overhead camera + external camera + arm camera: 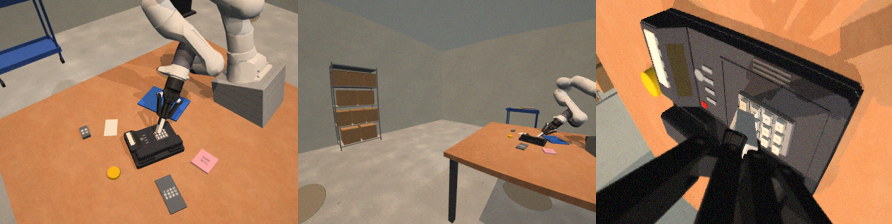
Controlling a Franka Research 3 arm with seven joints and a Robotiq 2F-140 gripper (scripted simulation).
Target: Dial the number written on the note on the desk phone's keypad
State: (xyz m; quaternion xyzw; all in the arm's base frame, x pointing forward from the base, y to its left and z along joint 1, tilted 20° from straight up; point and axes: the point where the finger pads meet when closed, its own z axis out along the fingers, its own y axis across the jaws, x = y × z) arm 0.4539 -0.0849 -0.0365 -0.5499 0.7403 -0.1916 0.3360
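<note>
Right now my hand is 8 cm to the right of the handset, 7 cm short of it and 2 cm above it. The rest, counted from my hand: yellow disc (27 cm ahead, 6 cm below, 4 cm to the left); then cream card (18 cm to the right, 16 cm ahead, 7 cm below); then blue pad (15 cm behind, 14 cm to the right, 6 cm below).
</note>
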